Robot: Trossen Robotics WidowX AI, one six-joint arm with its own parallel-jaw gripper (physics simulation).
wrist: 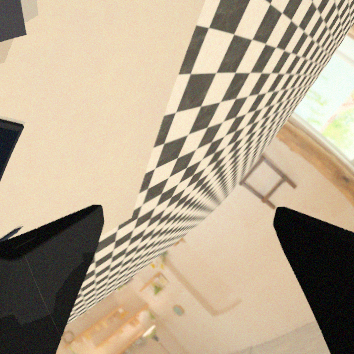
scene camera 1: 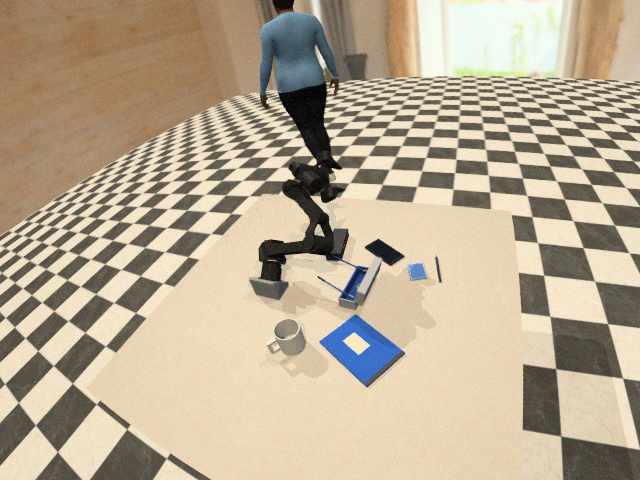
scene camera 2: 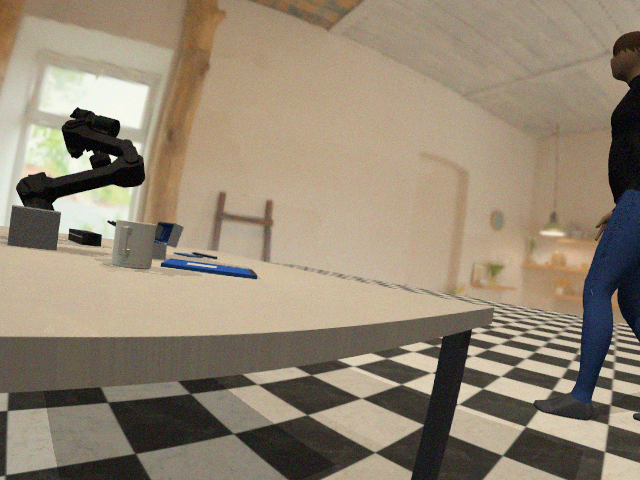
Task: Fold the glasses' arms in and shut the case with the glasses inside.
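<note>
My gripper (scene camera 1: 343, 179) is open and holds nothing, and I see my gripper (wrist: 190, 215) too. A blue notebook (scene camera 1: 366, 353) rests on the table, and I also see the notebook (scene camera 2: 170, 263). A mug (scene camera 2: 133, 245) rests on the table as well, and the mug (scene camera 1: 287, 333) shows too. In the wrist view the mug is out of frame. In the wrist view the blue notebook is out of frame.
</note>
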